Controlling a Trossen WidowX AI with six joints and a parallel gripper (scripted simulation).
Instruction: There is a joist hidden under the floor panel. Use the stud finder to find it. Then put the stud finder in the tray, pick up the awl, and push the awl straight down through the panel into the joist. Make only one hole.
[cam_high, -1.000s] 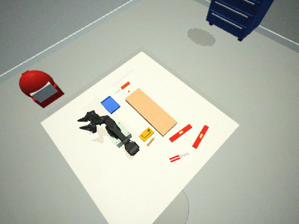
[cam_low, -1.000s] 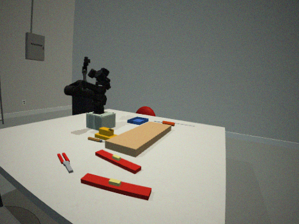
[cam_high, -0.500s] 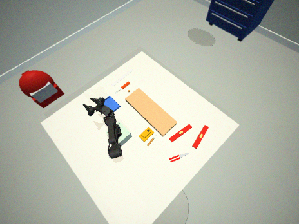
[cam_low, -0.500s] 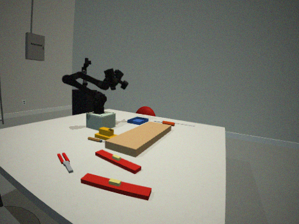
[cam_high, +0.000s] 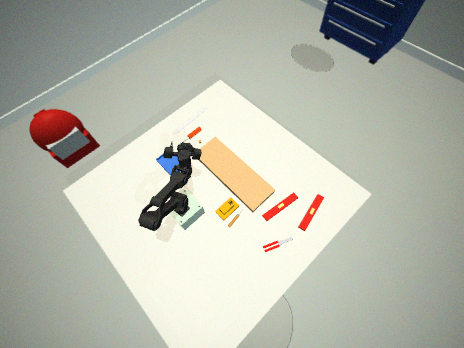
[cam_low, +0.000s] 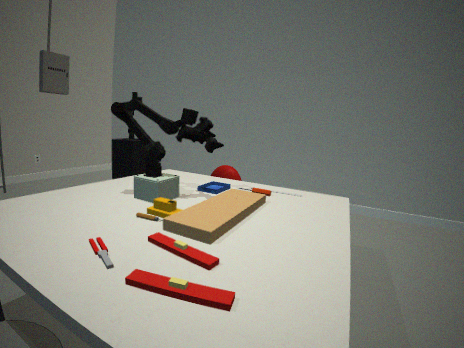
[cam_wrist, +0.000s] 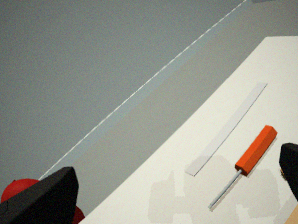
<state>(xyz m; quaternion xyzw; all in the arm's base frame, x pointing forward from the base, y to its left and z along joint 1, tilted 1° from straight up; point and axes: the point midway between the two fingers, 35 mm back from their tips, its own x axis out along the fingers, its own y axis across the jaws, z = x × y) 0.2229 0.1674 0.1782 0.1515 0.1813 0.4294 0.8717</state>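
The yellow stud finder lies 36 cm to the right of my gripper tip, 23 cm below it and 6 cm behind it. The rest, counted from my gripper tip: blue tray (26 cm below, 11 cm to the left, 5 cm behind); then square indicator (36 cm to the right, 22 cm below, 4 cm behind); then orange-handled screwdriver (26 cm below, 16 cm to the left, 14 cm ahead).
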